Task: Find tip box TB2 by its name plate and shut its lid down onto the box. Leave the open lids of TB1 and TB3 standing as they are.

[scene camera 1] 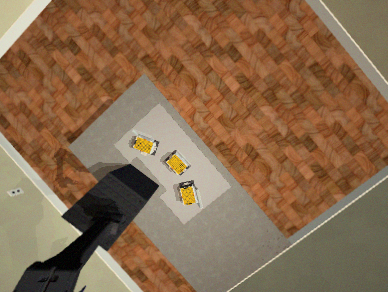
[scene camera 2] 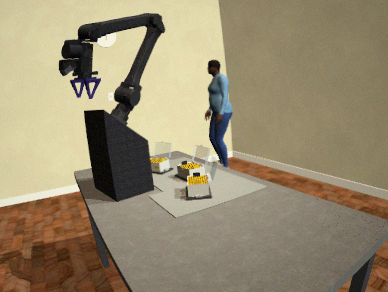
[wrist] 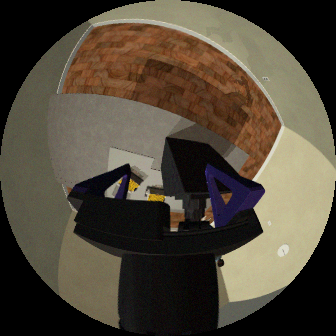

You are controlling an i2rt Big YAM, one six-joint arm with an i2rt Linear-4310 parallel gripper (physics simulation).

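Places are measured from the arm's base along level axes (x ahead, y left, z up), in millimetres.
Pixels of known places: gripper, between the fingertips: (scene camera 1: 96, 290) (scene camera 2: 84, 98) (wrist: 167, 167); arm's base, origin of its link: (scene camera 1: 113, 217) (scene camera 2: 115, 122) (wrist: 193, 194).
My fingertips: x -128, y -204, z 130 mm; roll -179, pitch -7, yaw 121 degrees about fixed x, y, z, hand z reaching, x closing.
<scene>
Ahead of a thing's pixels: the offset from my fingertips to its top centre. Level surfaces: height alone.
Three white tip boxes with yellow tips stand on the pale mat, each with its clear lid standing open. One box {dx +424, dy +22, dz -382 mm} (scene camera 1: 188, 195) (scene camera 2: 198, 187) (wrist: 131, 185) is nearest scene camera 2. Another box {dx +475, dy +242, dz -382 mm} (scene camera 1: 177, 164) (scene camera 2: 190, 171) (wrist: 156, 198) is in the middle. The third box {dx +343, dy +462, dz -390 mm} (scene camera 1: 144, 145) (scene camera 2: 161, 165) is farthest from that camera. The name plates are too small to read, so I cannot tell which box is TB2. My gripper (scene camera 2: 85, 97) (wrist: 167, 167) is open and empty. It points down, high above the black pedestal's side of the table, well away from the boxes.
The pale mat {dz -456 mm} (scene camera 1: 210, 180) (scene camera 2: 235, 187) (wrist: 127, 156) lies on the grey table {dz -459 mm} (scene camera 1: 215, 250) (scene camera 2: 240, 230) (wrist: 85, 125). The tall black pedestal (scene camera 1: 115, 192) (scene camera 2: 117, 160) (wrist: 187, 165) stands beside the mat and the boxes. A person (scene camera 2: 218, 95) stands beyond the table.
</scene>
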